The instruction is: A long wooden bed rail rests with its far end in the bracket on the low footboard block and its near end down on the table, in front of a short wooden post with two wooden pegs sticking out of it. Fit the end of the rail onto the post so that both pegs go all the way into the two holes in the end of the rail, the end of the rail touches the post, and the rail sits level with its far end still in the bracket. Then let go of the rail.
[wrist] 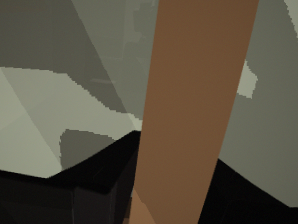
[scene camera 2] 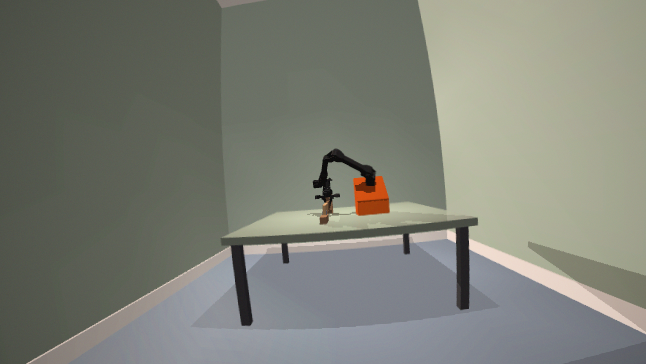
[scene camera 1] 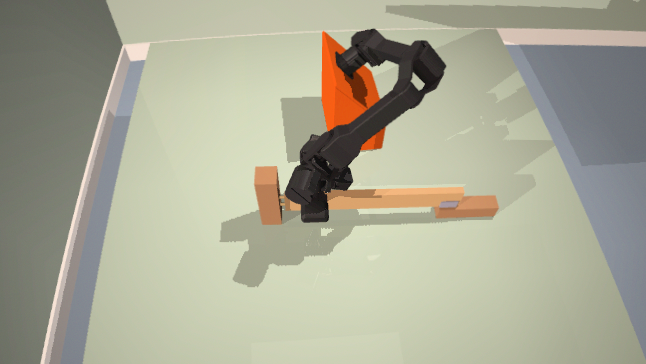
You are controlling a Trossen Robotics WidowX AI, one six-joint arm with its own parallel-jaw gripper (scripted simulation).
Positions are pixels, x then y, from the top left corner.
Labels:
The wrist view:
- my gripper: 160, 143
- wooden bed rail: 196, 61
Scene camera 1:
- my gripper: 314, 204
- wooden bed rail: 406, 197
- wooden post: 266, 182

